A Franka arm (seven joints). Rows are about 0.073 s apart.
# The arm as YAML. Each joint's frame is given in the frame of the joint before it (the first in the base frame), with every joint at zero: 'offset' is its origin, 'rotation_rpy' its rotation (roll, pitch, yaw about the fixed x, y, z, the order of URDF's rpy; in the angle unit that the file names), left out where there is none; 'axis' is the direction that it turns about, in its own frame. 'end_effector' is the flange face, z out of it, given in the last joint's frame.
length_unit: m
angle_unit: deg
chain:
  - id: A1
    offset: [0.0, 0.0, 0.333]
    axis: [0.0, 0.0, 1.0]
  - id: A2
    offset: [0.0, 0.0, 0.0]
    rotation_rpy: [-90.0, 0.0, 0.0]
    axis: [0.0, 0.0, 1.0]
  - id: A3
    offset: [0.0, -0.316, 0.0]
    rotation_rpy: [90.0, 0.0, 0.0]
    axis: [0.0, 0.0, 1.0]
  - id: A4
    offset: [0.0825, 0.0, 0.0]
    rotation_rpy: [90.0, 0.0, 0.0]
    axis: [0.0, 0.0, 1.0]
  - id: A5
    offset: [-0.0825, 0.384, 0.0]
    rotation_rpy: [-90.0, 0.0, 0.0]
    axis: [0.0, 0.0, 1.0]
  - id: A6
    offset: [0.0, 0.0, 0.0]
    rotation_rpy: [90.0, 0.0, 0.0]
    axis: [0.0, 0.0, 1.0]
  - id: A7
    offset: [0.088, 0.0, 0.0]
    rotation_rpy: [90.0, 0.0, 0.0]
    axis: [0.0, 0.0, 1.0]
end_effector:
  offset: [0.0, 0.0, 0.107]
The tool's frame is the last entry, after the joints.
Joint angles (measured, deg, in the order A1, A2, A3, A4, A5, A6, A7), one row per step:
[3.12 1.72 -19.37 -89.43 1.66 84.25 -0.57]
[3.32 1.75 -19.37 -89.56 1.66 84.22 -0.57]
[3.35 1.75 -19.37 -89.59 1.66 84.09 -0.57]
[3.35 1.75 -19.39 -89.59 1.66 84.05 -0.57]
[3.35 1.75 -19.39 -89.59 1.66 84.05 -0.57]
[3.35 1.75 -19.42 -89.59 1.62 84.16 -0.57]
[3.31 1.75 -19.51 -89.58 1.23 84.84 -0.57]
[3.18 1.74 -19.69 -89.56 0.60 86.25 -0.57]
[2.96 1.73 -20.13 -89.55 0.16 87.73 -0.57]
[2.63 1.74 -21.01 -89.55 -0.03 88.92 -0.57]
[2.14 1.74 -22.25 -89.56 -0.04 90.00 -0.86]
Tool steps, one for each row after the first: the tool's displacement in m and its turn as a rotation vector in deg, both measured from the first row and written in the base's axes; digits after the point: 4 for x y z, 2 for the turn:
[0.0005 0.0019 -0.0014 0.04 0.18 0.20]
[0.0003 0.0023 -0.0018 0.09 0.34 0.23]
[0.0002 0.0021 -0.0018 0.10 0.38 0.21]
[0.0002 0.0021 -0.0018 0.10 0.38 0.21]
[0.0003 0.0017 -0.0017 0.03 0.28 0.18]
[0.0011 -0.0007 -0.0007 -0.54 -0.27 0.05]
[0.0026 -0.0055 0.0015 -1.56 -1.48 -0.26]
[0.0033 -0.0133 0.0037 -2.43 -2.78 -0.91]
[0.0019 -0.0255 0.0055 -3.02 -3.82 -2.11]
[-0.0017 -0.0420 0.0071 -3.44 -4.80 -3.55]

